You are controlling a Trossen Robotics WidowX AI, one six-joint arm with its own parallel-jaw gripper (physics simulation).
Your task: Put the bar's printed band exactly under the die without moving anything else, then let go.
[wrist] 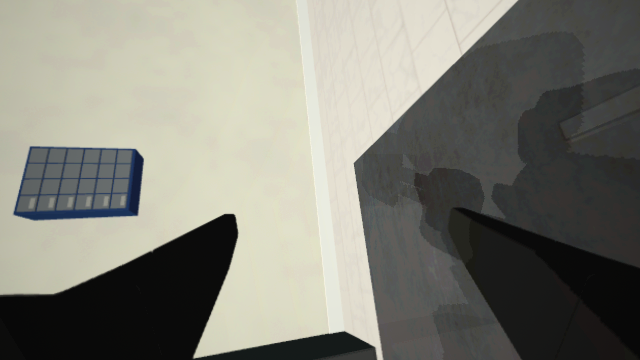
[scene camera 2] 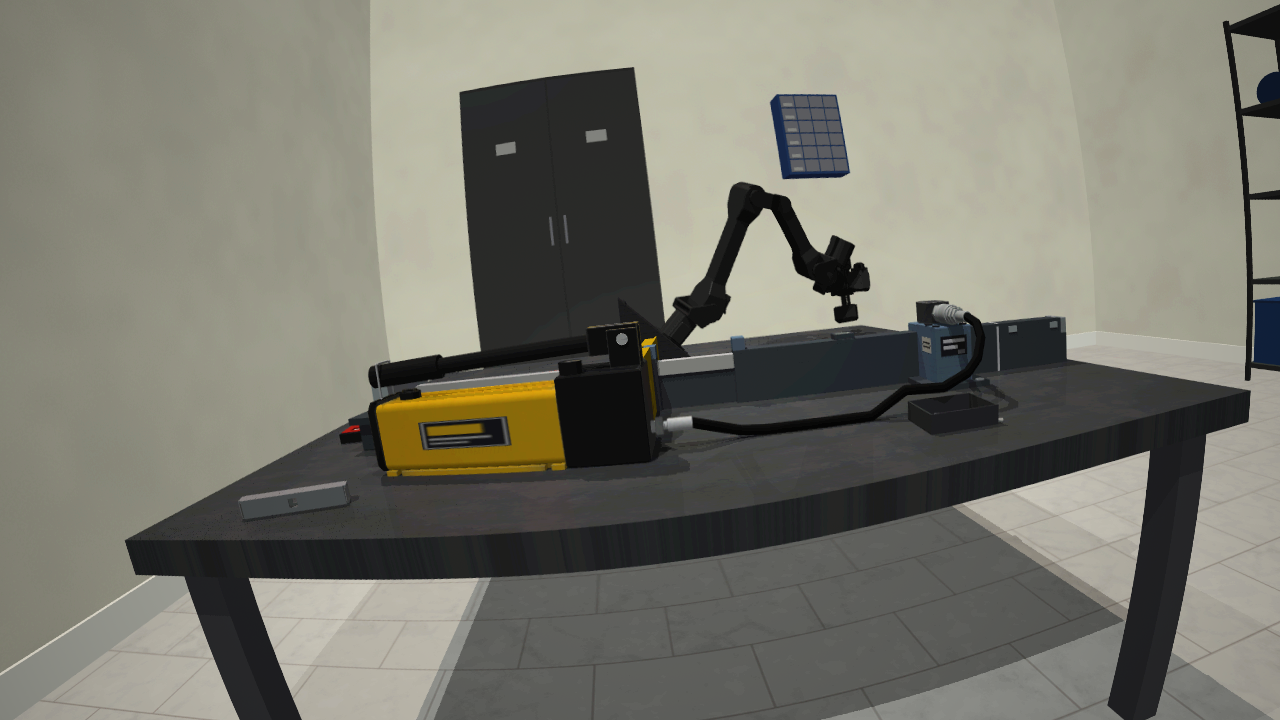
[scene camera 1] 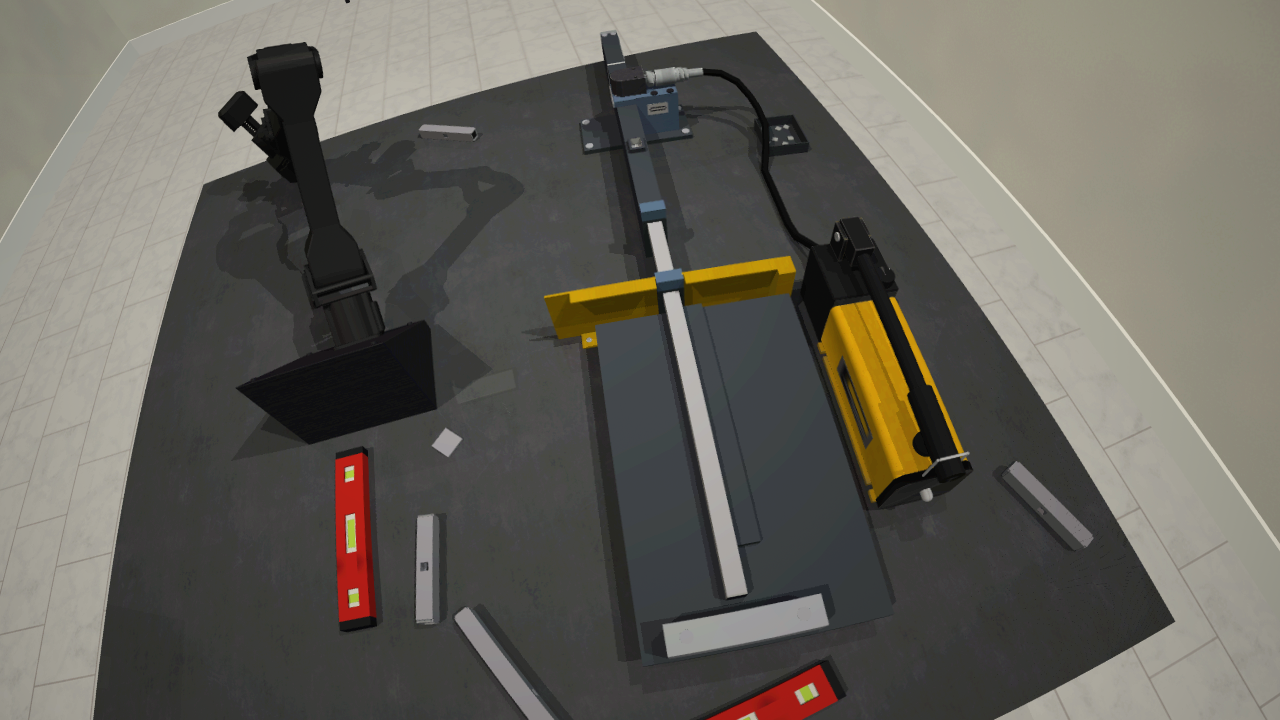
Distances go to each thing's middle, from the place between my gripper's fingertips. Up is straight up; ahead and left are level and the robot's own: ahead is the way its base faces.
Now: the yellow and black pump unit (scene camera 2: 599,414) 900 mm to the right of my hand, 740 mm ahead of it and 50 mm below it.
